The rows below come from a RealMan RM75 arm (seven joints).
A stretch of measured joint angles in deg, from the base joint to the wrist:
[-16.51 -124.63 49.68 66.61 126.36 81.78 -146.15]
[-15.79 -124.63 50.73 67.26 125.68 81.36 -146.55]
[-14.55 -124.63 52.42 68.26 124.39 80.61 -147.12]
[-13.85 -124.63 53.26 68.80 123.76 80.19 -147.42]
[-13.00 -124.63 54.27 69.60 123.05 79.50 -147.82]
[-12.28 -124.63 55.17 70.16 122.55 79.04 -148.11]
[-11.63 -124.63 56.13 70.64 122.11 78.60 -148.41]
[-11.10 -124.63 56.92 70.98 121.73 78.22 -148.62]
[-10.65 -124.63 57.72 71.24 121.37 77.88 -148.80]
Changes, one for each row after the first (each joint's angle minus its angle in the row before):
[0.72 0.00 1.05 0.65 -0.68 -0.42 -0.40]
[1.24 0.00 1.69 1.00 -1.29 -0.75 -0.57]
[0.70 0.00 0.84 0.54 -0.63 -0.42 -0.30]
[0.85 0.00 1.01 0.80 -0.71 -0.69 -0.40]
[0.72 0.00 0.90 0.56 -0.50 -0.46 -0.29]
[0.65 0.00 0.96 0.48 -0.44 -0.44 -0.30]
[0.53 0.00 0.79 0.34 -0.38 -0.38 -0.21]
[0.45 0.00 0.80 0.26 -0.36 -0.34 -0.18]

